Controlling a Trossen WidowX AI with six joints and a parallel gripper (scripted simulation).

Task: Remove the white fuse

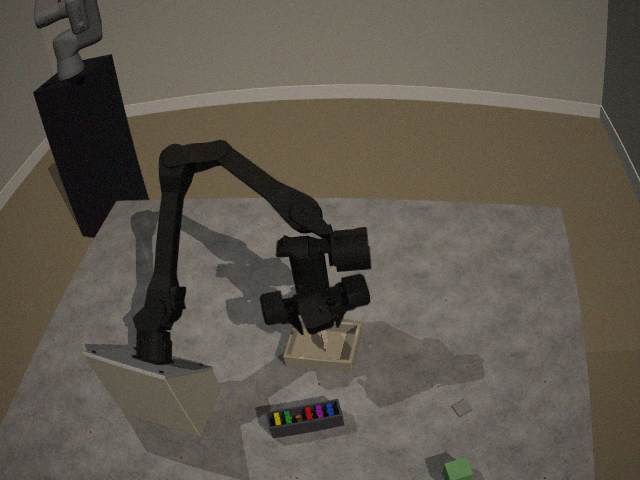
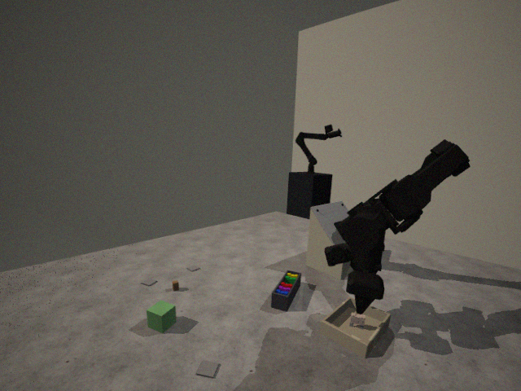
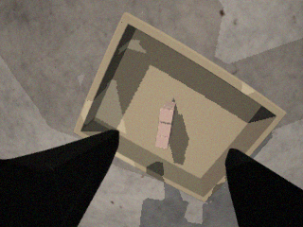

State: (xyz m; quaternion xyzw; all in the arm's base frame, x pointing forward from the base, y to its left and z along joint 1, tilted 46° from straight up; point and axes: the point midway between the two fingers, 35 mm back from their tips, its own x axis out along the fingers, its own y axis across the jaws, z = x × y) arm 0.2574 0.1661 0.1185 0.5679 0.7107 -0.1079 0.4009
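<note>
Now: gripper tip 4 cm above the white fuse. From my gripper tip the other things lie so: brown cylinder 39 cm to the right, 24 cm ahead, 5 cm below; then beige tray 6 cm below; then green cube 32 cm ahead, 27 cm to the right, 4 cm below.
</note>
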